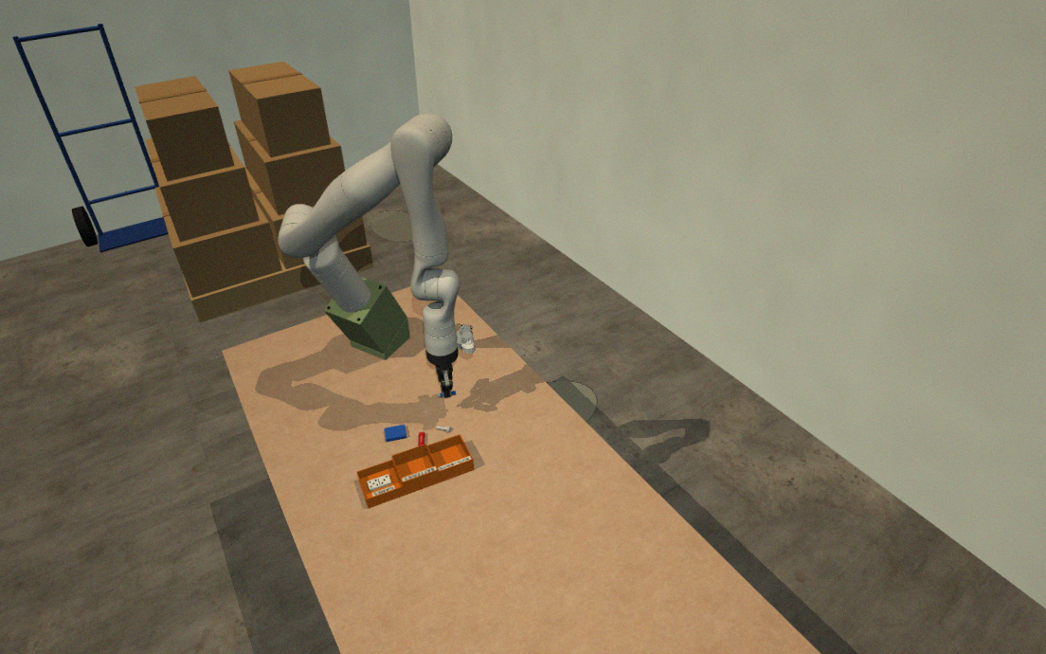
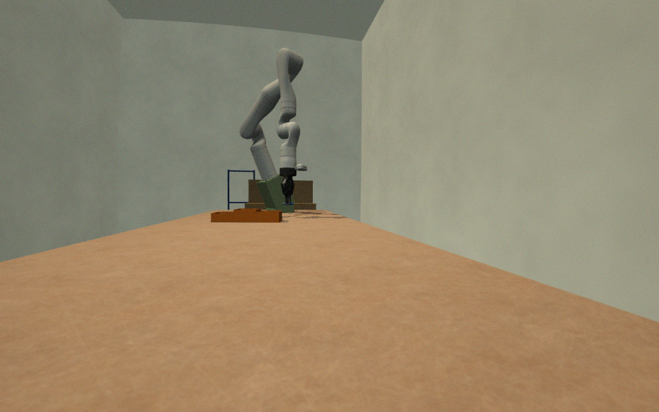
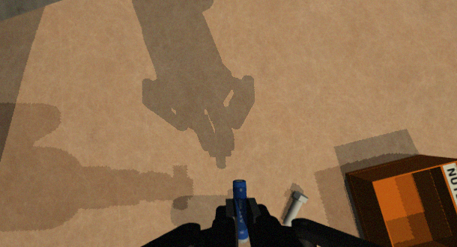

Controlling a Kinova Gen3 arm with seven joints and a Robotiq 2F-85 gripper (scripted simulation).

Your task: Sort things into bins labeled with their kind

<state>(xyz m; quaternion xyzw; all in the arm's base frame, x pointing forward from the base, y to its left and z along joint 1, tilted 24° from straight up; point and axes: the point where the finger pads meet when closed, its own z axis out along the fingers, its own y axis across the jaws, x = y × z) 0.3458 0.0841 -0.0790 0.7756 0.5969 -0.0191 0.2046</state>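
My hand is 150 mm short of the joined orange bins, 150 mm to the left of it and 60 mm above it. Also, from my hand: thin blue stick-like thing (20 mm below); then grey bolt (50 mm ahead, 30 mm to the right, 70 mm below); then red battery (60 mm ahead, 100 mm to the right, 70 mm below).
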